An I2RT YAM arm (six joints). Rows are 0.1 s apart.
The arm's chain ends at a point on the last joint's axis. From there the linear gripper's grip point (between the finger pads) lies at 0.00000 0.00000 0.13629 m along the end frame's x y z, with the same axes.
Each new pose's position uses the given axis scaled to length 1; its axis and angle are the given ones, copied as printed.
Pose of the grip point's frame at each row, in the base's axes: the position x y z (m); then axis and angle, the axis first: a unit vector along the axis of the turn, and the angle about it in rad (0 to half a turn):
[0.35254 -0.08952 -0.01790 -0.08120 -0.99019 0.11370 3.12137]
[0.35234 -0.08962 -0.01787 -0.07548 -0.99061 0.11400 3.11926]
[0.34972 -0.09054 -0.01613 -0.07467 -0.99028 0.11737 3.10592]
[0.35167 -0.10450 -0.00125 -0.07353 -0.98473 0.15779 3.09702]
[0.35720 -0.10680 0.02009 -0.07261 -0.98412 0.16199 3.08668]
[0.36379 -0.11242 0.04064 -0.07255 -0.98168 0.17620 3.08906]
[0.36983 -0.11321 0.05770 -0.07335 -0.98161 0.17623 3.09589]
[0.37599 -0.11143 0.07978 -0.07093 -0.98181 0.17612 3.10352]
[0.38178 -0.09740 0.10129 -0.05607 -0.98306 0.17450 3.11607]
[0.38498 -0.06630 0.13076 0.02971 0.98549 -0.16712 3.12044]
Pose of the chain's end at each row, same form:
[0.35779 -0.05906 0.11484 -0.08120 -0.99019 0.11370 3.12137]
[0.35770 -0.05907 0.11484 -0.07548 -0.99061 0.11400 3.11926]
[0.35692 -0.05923 0.11632 -0.07467 -0.99028 0.11737 3.10592]
[0.36081 -0.06261 0.12812 -0.07353 -0.98473 0.15779 3.09702]
[0.36777 -0.06392 0.14903 -0.07261 -0.98412 0.16199 3.08668]
[0.37430 -0.06582 0.16829 -0.07255 -0.98168 0.17620 3.08906]
[0.37946 -0.06654 0.18539 -0.07335 -0.98161 0.17623 3.09589]
[0.38449 -0.06468 0.20752 -0.07093 -0.98181 0.17612 3.10352]
[0.38787 -0.05084 0.22924 -0.05607 -0.98306 0.17450 3.11607]
[0.38349 -0.02133 0.25941 0.02971 0.98549 -0.16712 3.12044]

